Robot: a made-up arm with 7 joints.
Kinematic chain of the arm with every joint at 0, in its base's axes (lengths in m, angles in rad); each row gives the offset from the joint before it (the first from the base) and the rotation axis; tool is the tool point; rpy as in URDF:
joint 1: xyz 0.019 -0.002 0.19 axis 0 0.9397 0.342
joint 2: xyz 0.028 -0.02 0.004 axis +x
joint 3: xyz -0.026 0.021 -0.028 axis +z
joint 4: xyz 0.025 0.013 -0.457 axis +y
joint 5: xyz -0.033 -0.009 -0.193 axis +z
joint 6: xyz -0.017 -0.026 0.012 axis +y
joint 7: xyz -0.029 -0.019 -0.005 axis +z
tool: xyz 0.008 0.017 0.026 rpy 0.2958 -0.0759 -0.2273
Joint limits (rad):
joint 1: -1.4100..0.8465
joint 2: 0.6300..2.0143
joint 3: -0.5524..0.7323
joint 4: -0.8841..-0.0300
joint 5: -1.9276..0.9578
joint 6: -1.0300..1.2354
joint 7: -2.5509..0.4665
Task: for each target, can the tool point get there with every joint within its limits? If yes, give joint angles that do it. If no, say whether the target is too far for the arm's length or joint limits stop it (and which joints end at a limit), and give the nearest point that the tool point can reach.
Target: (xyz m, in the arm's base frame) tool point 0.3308 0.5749 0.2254
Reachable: yes | joints -1.1437 1.3687 0.5080 -0.2436 -0.6776 -0.5384 -2.0267
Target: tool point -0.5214 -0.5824 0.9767
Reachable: no: too far | nearest point -0.0883 0.4441 0.5505 | short by 1.193 m
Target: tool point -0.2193 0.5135 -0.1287
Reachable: yes | joints 0.4873 0.9179 -0.0884 -0.4472 -1.3344 0.1096 -1.7673
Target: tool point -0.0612 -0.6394 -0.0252
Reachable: no: joint limits stop it (at a limit: joint 1, joint 2, joint 3, joint 4, joint 5, joint 7) | nearest point -0.3447 0.1957 -0.2161 | short by 0.902 m
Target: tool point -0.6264 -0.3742 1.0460
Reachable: no: too far | nearest point -0.1044 0.4490 0.5437 | short by 1.097 m
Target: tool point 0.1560 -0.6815 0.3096
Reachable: no: joint limits stop it (at a limit: joint 1, joint 2, joint 3, joint 4, joint 5, joint 6, joint 7) | nearest point 0.5891 0.0419 0.2267 | short by 0.847 m
